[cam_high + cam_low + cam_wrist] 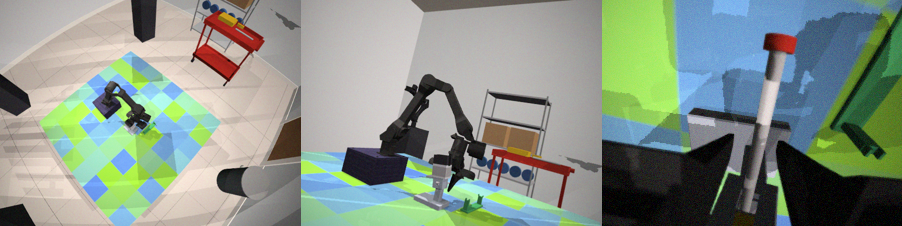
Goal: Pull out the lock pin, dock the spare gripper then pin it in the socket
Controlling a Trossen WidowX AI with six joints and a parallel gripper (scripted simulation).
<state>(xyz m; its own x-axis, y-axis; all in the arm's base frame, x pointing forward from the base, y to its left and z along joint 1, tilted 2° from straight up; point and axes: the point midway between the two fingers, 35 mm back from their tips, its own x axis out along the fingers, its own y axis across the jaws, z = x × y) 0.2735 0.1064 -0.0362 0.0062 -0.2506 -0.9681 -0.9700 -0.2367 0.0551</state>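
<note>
Right now my gripper tip is 40 mm to the left of the grey mount. The rest, counted from my gripper tip: spare gripper 80 mm above, 40 mm to the right, 10 mm ahead; green cradle 90 mm to the left, 90 mm ahead, 20 mm below.
</note>
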